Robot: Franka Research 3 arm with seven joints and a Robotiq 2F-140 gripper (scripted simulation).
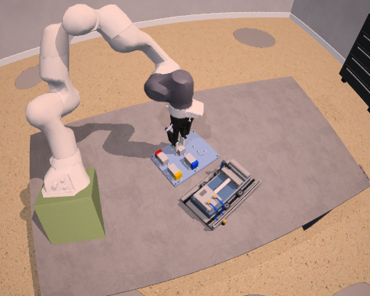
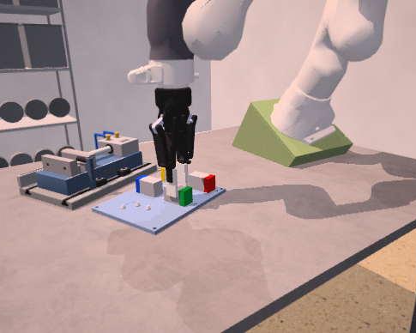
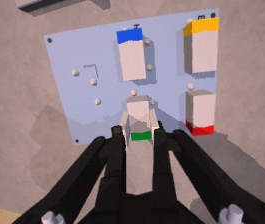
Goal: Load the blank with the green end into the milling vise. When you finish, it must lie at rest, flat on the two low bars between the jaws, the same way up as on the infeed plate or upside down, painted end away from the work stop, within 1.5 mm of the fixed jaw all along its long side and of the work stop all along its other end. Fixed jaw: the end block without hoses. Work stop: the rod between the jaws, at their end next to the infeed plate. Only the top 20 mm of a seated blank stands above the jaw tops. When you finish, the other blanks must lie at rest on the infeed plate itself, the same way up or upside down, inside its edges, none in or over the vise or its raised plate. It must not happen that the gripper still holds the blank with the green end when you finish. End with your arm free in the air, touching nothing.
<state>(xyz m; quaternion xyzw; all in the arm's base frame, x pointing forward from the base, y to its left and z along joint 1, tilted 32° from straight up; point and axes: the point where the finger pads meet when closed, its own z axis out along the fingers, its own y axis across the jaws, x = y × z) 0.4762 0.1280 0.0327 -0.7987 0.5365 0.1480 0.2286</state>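
The green-ended blank is 4 cm below my hand. Round my hand: red-ended blank (8 cm behind, 3 cm to the right, 4 cm below); then blue-ended blank (3 cm ahead, 8 cm to the right, 4 cm below); then light blue infeed plate (2 cm ahead, 4 cm to the right, 6 cm below).
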